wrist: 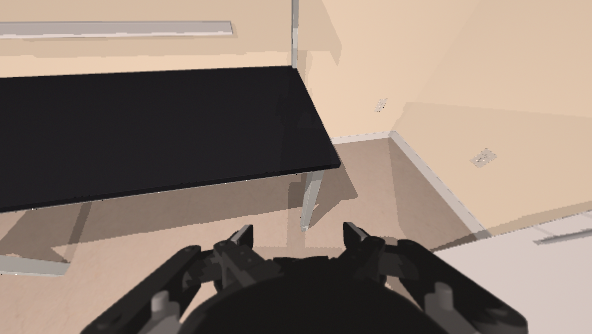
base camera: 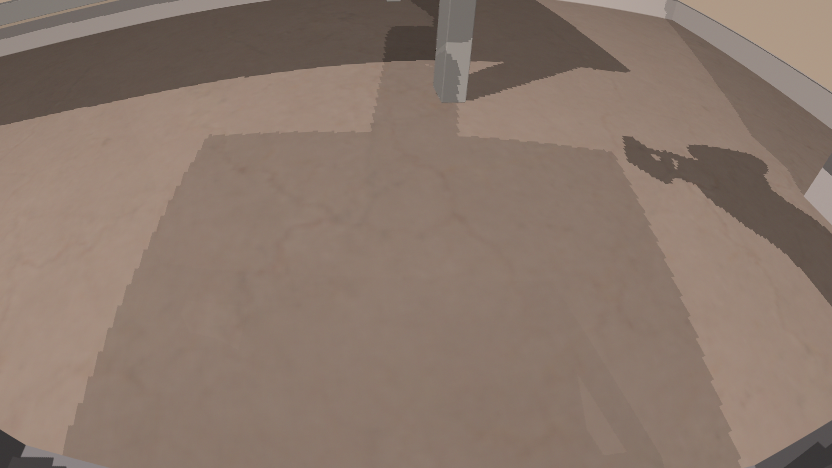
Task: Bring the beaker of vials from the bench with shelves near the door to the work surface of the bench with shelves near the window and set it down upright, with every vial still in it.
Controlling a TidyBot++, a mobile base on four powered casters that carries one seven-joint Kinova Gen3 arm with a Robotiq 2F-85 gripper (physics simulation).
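Note:
The bench (wrist: 175,130) has a black work surface that fills the left of the wrist view, with its right front corner near the middle. A grey upright (wrist: 295,35) rises at its back right corner. A grey leg of the bench (base camera: 455,64) (wrist: 311,200) shows near the top of the base camera view and under the right front corner in the wrist view. My gripper (wrist: 298,233) is open, with nothing between its fingers, and is tilted downward in front of the bench's right end. The beaker of vials does not show in either view.
A white cabinet (wrist: 530,280) stands at the lower right of the wrist view. Walls meet in a corner beyond the bench's right end, with a pale baseboard (wrist: 435,180) along the floor. A pale rail (wrist: 115,29) is on the wall above the bench.

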